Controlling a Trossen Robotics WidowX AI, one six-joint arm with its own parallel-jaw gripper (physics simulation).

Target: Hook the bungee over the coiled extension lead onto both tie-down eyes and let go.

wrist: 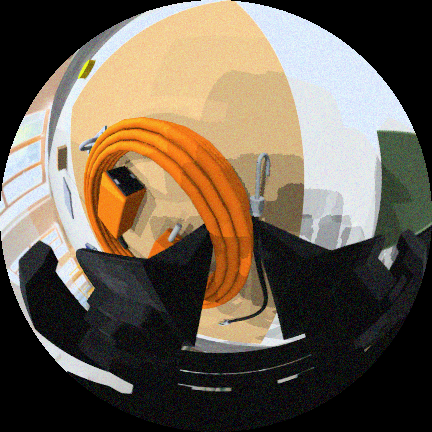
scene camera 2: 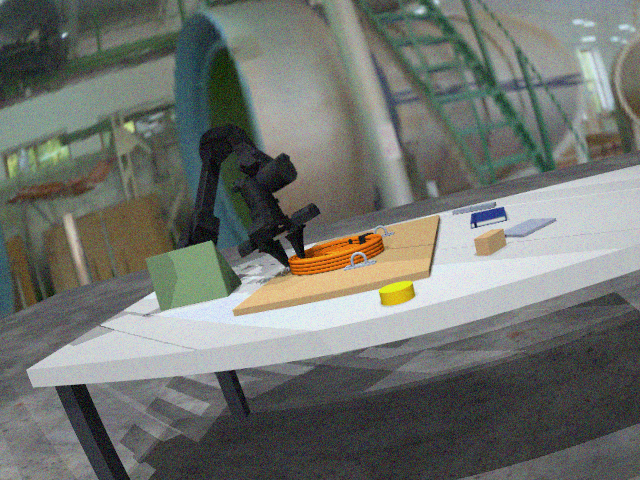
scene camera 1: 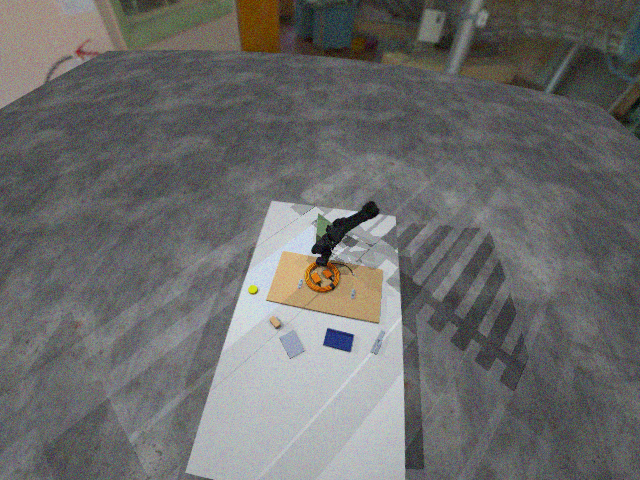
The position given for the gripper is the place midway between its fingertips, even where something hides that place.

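Note:
The gripper (scene camera 2: 298,266) appears in the wrist view as well (wrist: 234,227). An orange coiled extension lead (scene camera 2: 334,255) shares the scene with it, and the wrist view also shows the lead (wrist: 112,196).

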